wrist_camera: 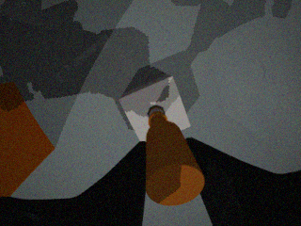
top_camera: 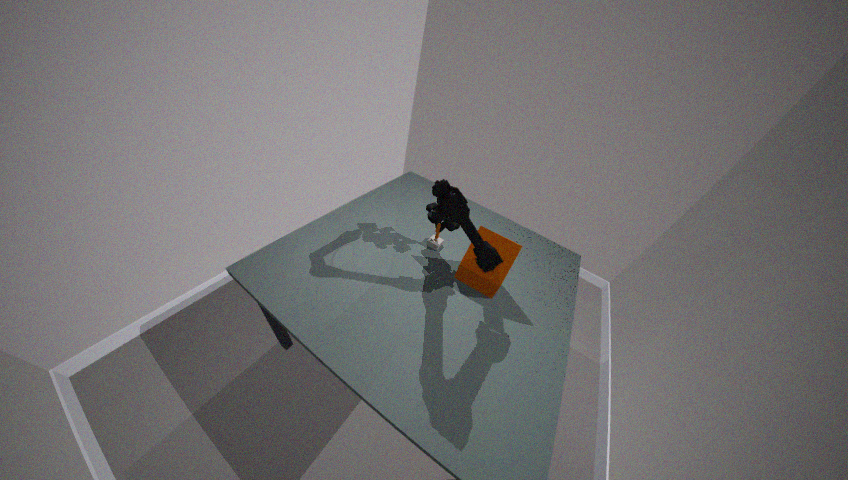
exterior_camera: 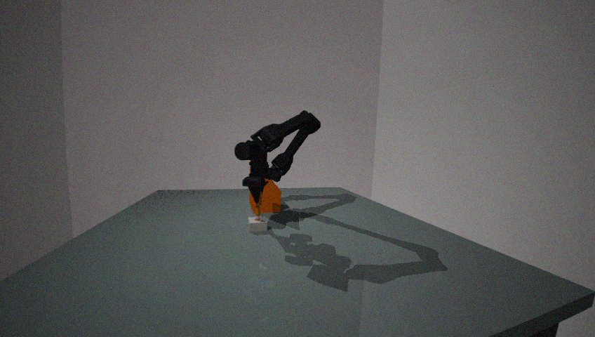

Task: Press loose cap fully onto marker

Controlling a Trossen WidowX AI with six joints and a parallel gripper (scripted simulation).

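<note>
The holder block is 9 cm below my gripper tip. Round my gripper tip: orange cap: 1 cm above.
</note>
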